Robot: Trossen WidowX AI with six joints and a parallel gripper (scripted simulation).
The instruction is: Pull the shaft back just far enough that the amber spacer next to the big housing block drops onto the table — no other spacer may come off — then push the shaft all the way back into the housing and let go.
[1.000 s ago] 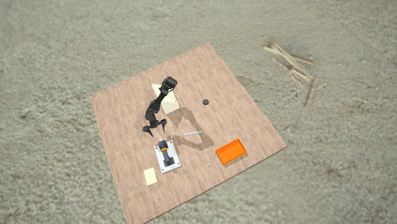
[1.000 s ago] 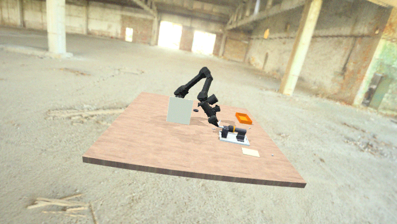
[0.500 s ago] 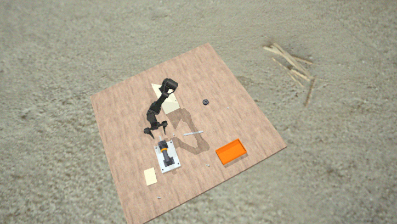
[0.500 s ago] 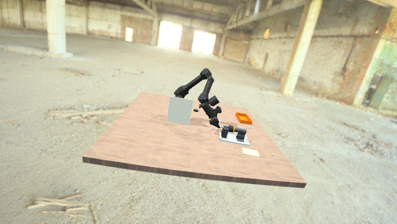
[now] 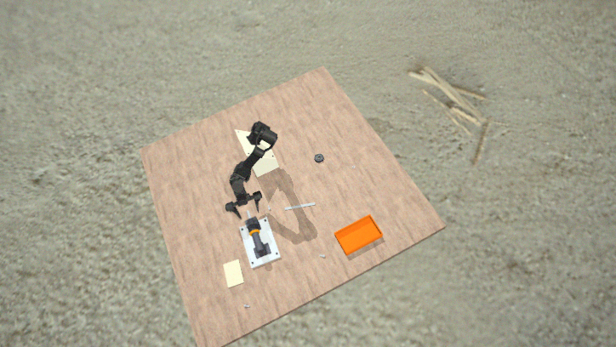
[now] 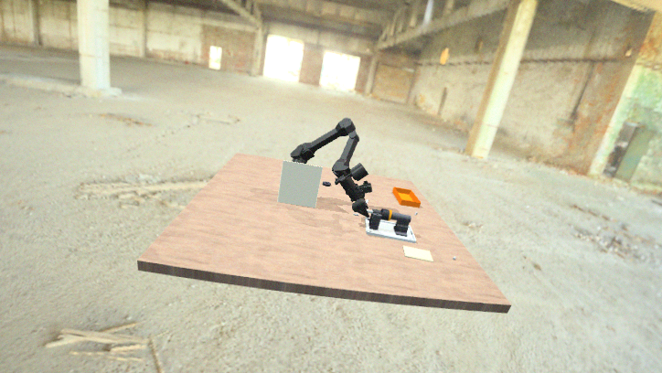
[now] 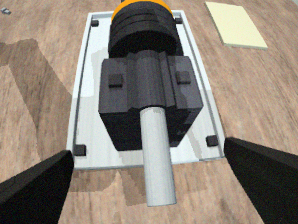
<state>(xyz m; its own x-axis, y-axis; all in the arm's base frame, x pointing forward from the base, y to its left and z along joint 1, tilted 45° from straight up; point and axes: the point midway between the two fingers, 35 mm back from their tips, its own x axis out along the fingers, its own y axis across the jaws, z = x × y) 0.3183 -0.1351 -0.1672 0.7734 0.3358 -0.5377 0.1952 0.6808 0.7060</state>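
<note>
My gripper tip is now 6 cm short of the shaft, 1 cm to the left of it and 1 cm below it. From my gripper tip the other things lie so: amber spacer: 10 cm ahead, 2 cm to the right, 1 cm above; dark spacer: 6 cm ahead, 2 cm to the right, 1 cm above; grey rod: 24 cm to the left, 7 cm below, 7 cm ahead.
</note>
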